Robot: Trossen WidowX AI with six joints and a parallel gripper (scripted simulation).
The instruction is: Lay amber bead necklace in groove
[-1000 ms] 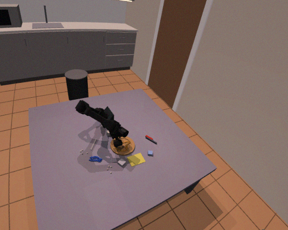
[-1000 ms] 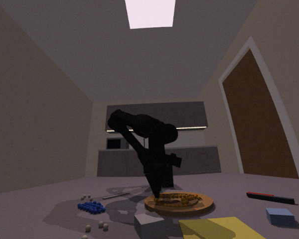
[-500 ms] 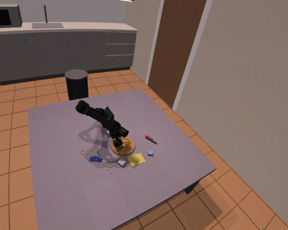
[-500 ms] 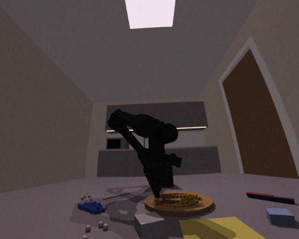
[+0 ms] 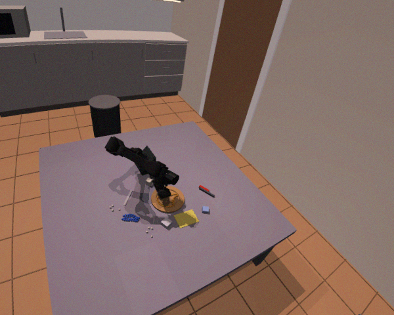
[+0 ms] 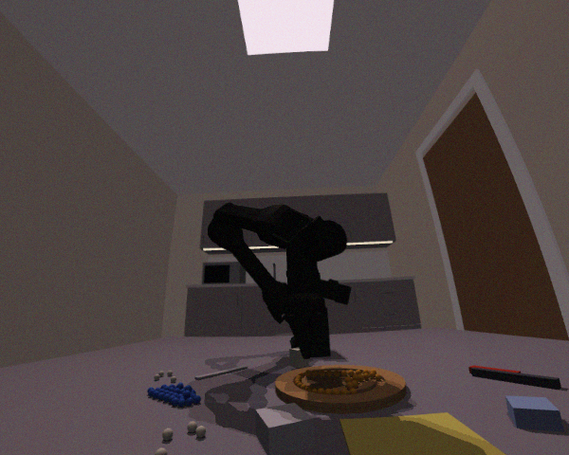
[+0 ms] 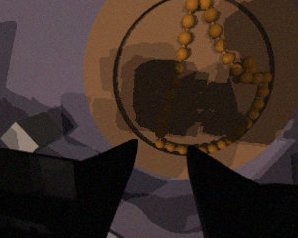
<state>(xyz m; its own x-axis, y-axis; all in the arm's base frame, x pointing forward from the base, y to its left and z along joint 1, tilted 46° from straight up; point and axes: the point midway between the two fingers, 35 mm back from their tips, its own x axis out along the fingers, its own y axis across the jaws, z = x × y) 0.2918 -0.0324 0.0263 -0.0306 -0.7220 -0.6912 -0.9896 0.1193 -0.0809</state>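
My gripper tip is 40 mm to the right of the round wooden bead board, 30 mm short of it and 30 mm above it. Also, from my gripper tip: grey block (170 mm ahead, 50 mm to the right, 30 mm below); yellow pad (200 mm ahead, 70 mm to the left, 40 mm below); thin rod (160 mm to the right, 90 mm behind, 40 mm below).
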